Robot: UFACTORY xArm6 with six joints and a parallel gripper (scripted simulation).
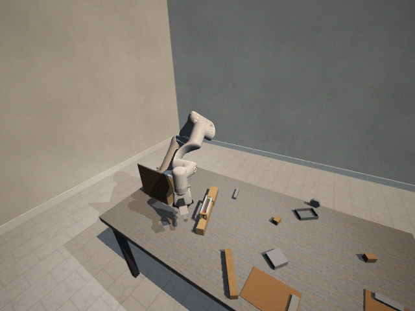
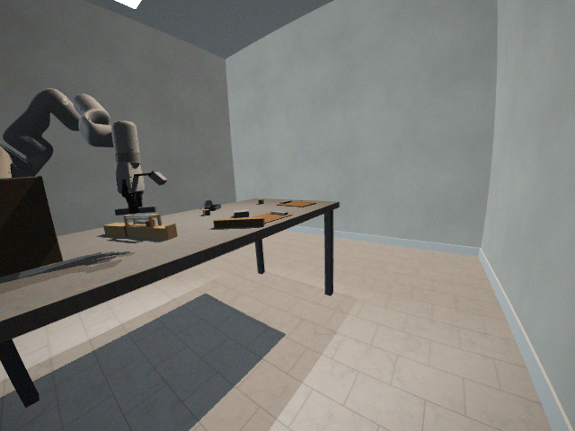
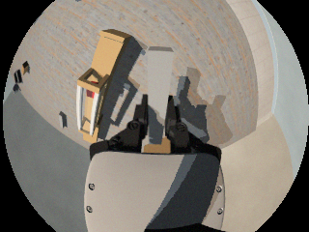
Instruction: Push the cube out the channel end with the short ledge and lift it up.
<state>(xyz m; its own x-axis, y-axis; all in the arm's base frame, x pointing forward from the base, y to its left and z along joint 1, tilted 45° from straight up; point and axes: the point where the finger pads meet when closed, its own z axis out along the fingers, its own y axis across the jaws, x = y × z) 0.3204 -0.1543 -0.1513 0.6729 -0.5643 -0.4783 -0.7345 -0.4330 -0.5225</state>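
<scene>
Now: the pale grey stick 43 cm to the left of my hand, 18 cm ahead of it and 13 cm below it. The rest, counted from my hand: red cube (10 cm to the left, 9 cm below, 8 cm ahead); then channel (15 cm to the left, 9 cm below, 7 cm ahead); then wooden bar (36 cm ahead, 14 cm to the right, 13 cm below).
</scene>
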